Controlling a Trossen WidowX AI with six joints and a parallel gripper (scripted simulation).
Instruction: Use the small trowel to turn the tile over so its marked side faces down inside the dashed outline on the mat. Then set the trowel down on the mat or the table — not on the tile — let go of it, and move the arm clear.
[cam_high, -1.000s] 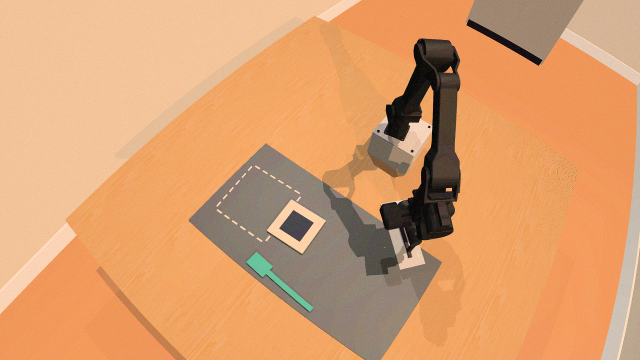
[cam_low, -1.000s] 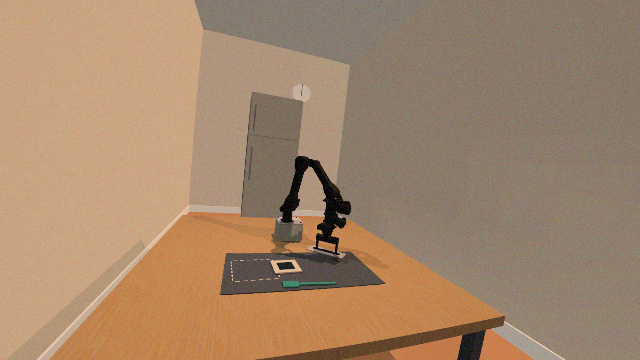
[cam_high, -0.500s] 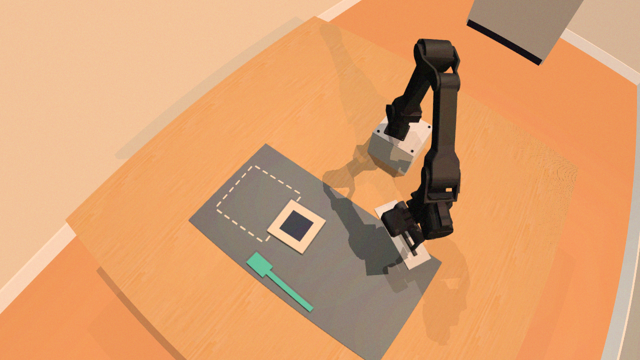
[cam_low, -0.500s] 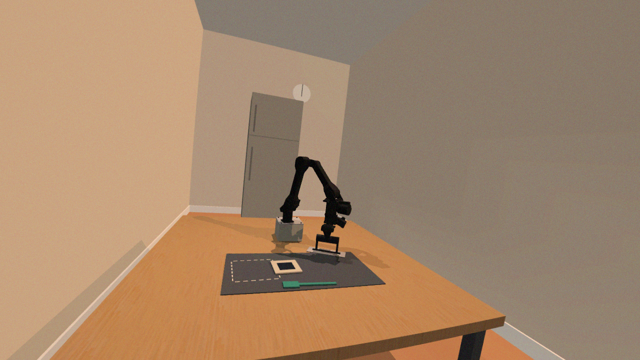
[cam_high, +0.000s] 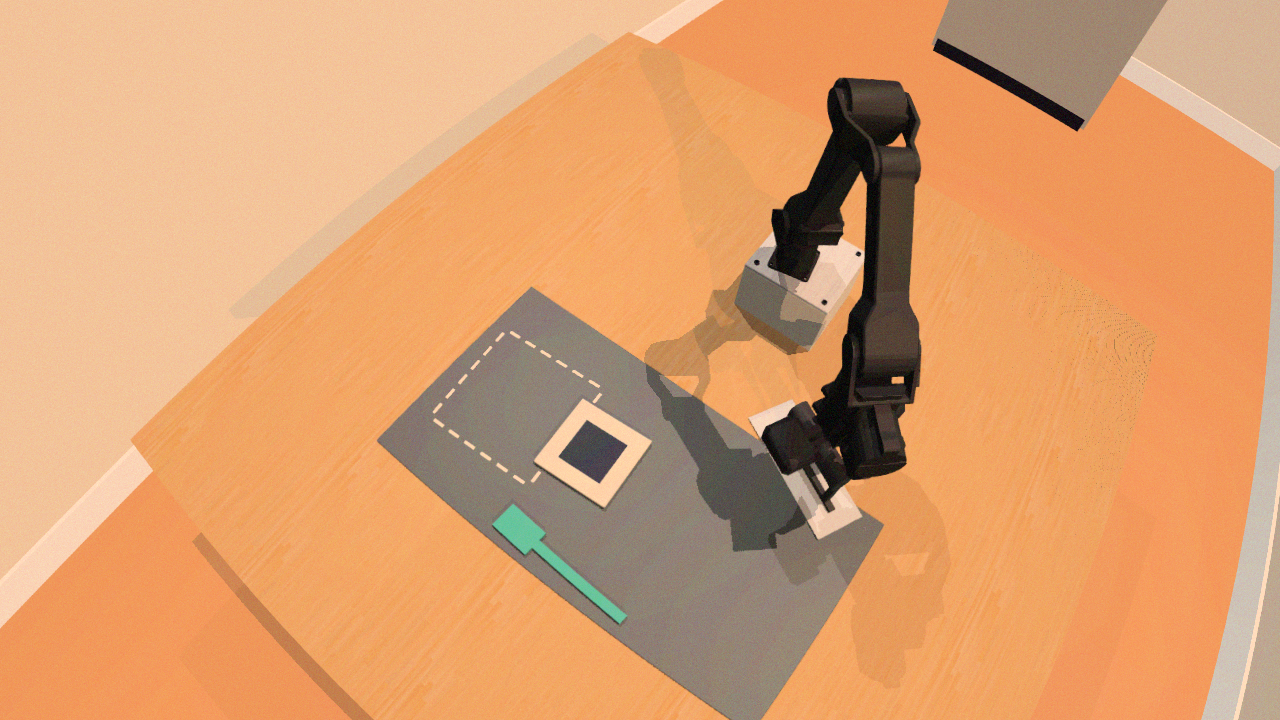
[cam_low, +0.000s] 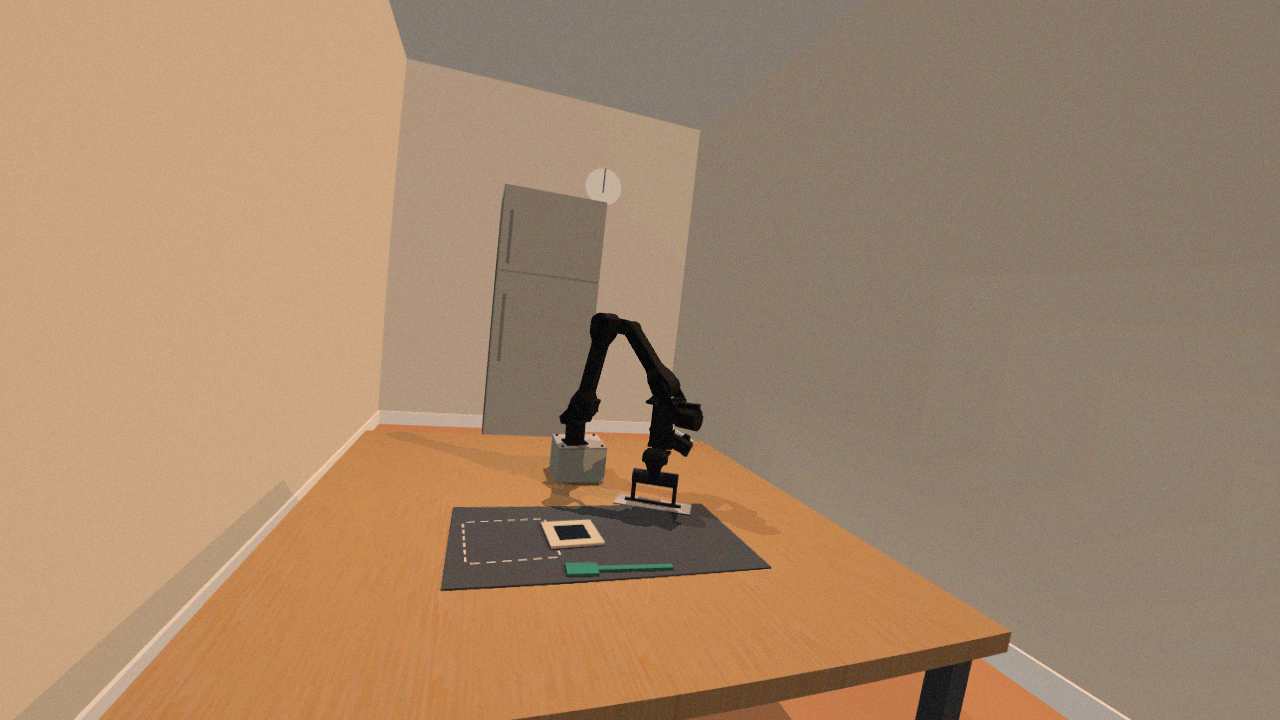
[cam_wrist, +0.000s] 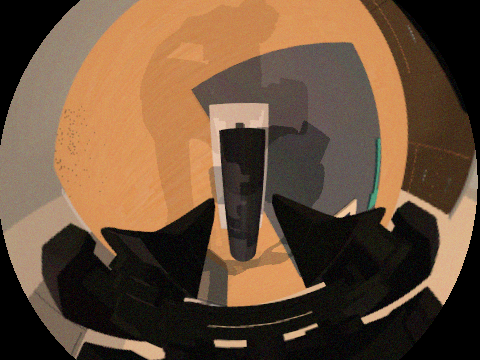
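My gripper tip is now 10 mm past the trowel, 20 mm to the left of it and 30 mm above it. From my gripper tip the other things lie so: green flat tool 280 mm ahead, 250 mm to the right, 60 mm below; then square tile 120 mm ahead, 270 mm to the right, 60 mm below; then grey mat 140 mm ahead, 210 mm to the right, 80 mm below.
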